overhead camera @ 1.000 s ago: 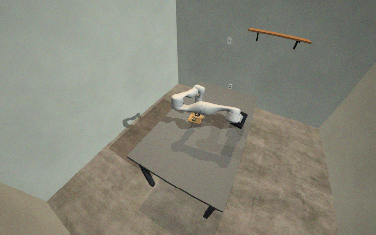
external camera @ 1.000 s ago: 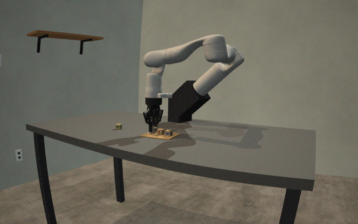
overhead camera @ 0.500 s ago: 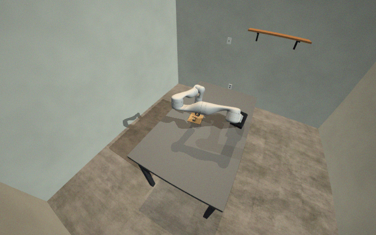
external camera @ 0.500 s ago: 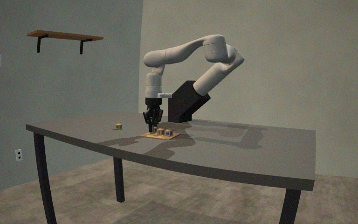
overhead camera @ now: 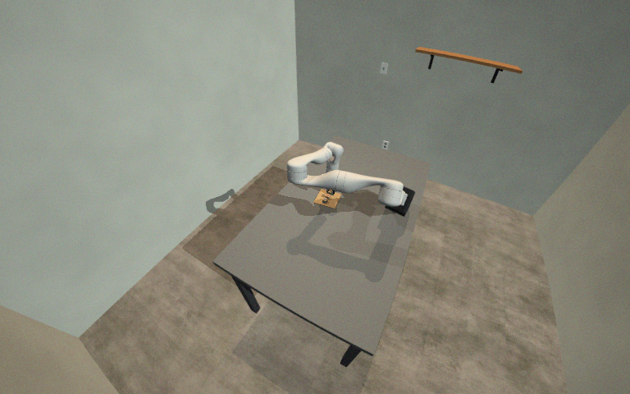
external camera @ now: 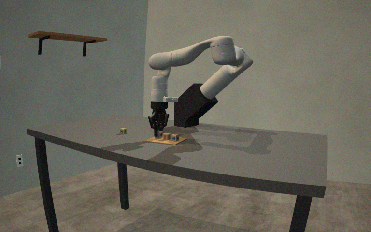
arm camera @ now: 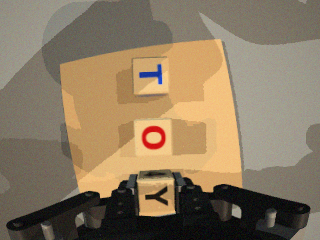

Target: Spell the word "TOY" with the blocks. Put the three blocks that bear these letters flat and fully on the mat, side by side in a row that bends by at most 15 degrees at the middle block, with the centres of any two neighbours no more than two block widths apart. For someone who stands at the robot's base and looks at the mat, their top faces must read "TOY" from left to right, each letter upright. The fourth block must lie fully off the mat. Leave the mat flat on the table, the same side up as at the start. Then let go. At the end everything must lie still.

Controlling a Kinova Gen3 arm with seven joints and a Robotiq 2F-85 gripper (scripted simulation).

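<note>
Right now my hand is 40 mm to the right of the block and 10 mm above it. Round my hand: tan mat (40 mm to the left, 20 mm below).
</note>
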